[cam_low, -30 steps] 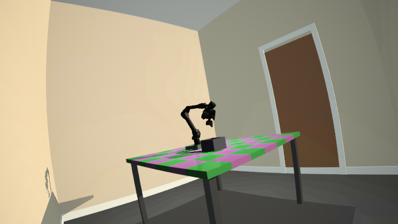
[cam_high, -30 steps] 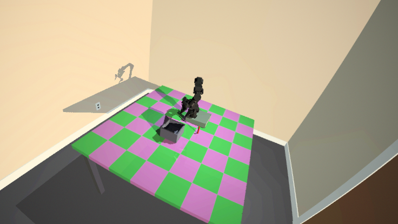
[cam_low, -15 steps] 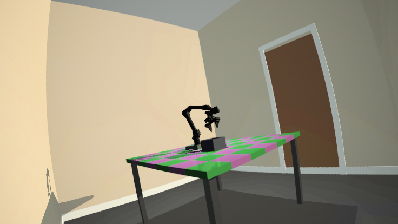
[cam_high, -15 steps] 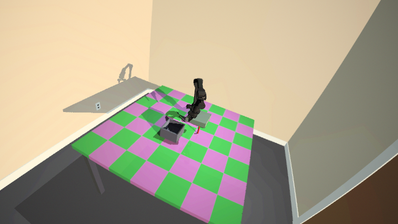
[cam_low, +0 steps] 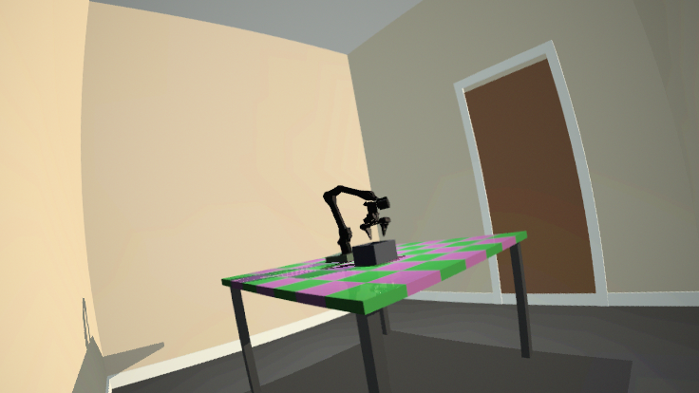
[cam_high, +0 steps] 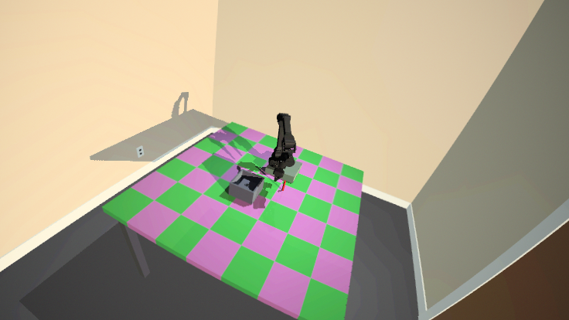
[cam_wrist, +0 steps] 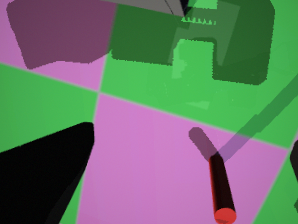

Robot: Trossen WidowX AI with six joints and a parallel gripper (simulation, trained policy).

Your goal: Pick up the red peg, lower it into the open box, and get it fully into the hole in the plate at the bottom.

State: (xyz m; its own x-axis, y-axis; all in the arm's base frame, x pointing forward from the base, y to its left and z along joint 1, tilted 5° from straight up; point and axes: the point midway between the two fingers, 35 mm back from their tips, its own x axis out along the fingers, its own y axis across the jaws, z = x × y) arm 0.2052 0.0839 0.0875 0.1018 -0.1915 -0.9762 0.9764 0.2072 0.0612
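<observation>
Now: the red peg 40 mm behind my gripper tip, 50 mm to the left of it and 70 mm below it. From my gripper tip the other things lie so: grey box: 110 mm ahead, 140 mm to the right, 80 mm below; plate: 110 mm ahead, 140 mm to the right, 60 mm below.
</observation>
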